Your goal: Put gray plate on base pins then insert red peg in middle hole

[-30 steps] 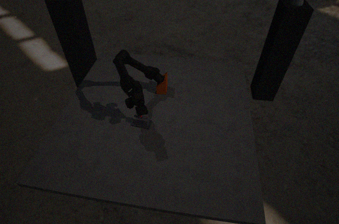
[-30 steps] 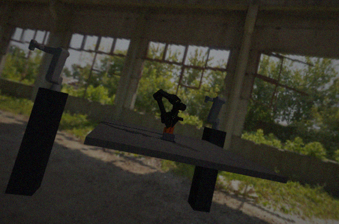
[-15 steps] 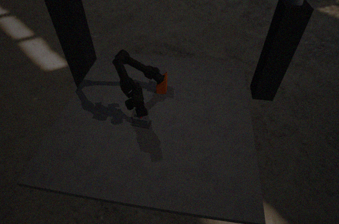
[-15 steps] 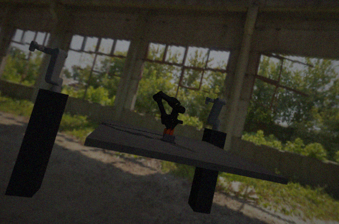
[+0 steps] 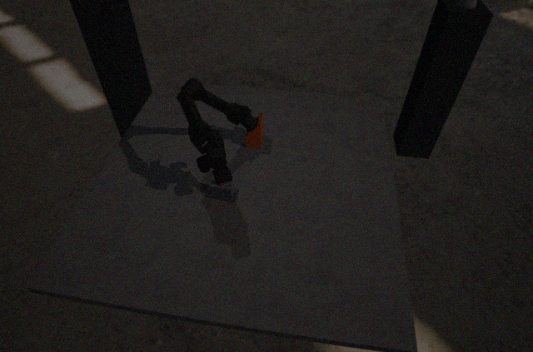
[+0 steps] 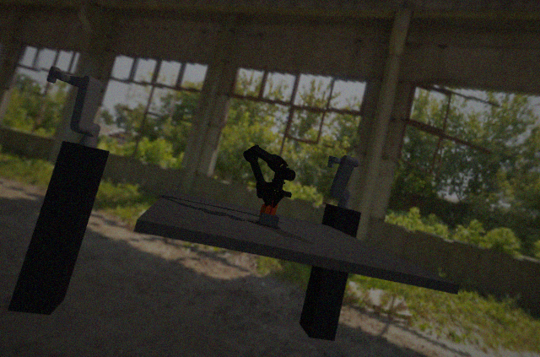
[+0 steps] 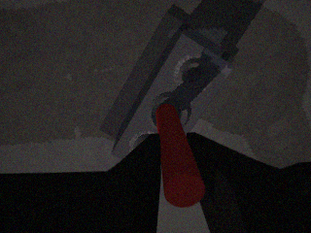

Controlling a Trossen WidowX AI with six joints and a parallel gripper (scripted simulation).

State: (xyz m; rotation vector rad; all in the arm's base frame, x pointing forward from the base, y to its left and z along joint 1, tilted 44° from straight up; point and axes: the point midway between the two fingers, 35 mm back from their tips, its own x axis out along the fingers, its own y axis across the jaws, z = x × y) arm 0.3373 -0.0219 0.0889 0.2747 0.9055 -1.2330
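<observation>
Now: gripper tip right at the red peg. From my gripper tip the other things lie so: gray plate: 5 cm below; then base: 9 cm below.
</observation>
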